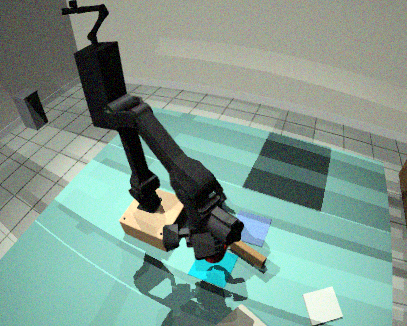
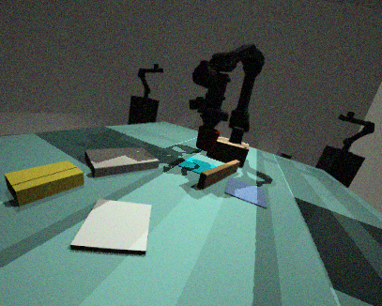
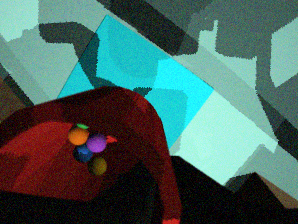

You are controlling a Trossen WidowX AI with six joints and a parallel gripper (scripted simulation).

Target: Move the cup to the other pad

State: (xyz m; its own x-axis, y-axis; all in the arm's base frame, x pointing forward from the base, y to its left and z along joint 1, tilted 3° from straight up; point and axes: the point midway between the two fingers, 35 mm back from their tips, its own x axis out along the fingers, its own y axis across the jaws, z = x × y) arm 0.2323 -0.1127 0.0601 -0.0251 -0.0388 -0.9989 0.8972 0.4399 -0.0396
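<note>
The cyan pad lies 120 mm below my gripper tip, 30 mm ahead of it and 10 mm to the left of it. Round my gripper tip: red cup 30 mm ahead, 10 mm to the left; then wooden bar 100 mm to the left, 100 mm below, 60 mm ahead; then lilac pad 180 mm to the left, 120 mm below, 100 mm ahead.
</note>
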